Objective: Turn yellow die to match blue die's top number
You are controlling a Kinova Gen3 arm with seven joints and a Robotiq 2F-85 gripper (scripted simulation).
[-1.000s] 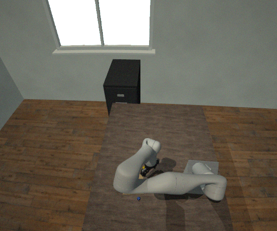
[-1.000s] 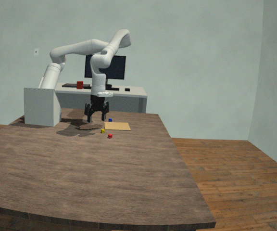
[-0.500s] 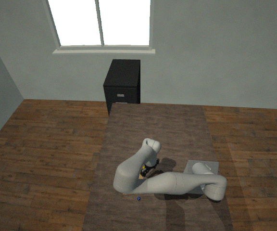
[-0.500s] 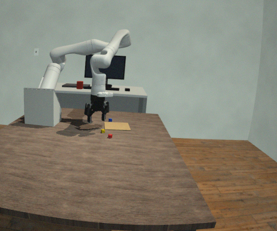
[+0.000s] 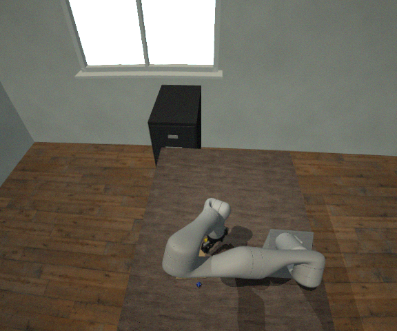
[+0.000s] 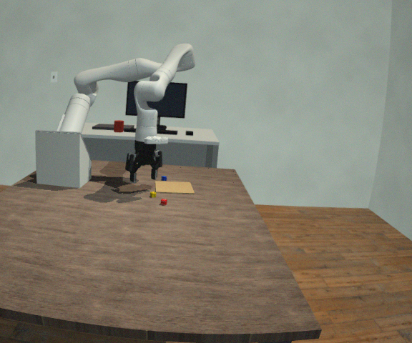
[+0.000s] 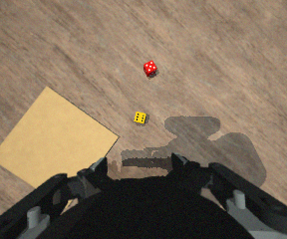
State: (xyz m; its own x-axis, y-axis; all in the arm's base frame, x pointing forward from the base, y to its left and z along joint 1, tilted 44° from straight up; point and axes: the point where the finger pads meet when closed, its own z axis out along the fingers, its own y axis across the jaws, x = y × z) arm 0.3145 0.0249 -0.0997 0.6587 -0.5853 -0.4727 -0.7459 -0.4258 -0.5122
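The blue die lies 170 mm to the left of my hand, 70 mm ahead of it and 40 mm below it. The rest, counted from my hand: red die (120 mm to the right, 70 mm ahead, 40 mm below); yellow die (50 mm to the right, 40 mm below, 40 mm ahead); tan mat (110 mm ahead, 70 mm to the left, 40 mm below).
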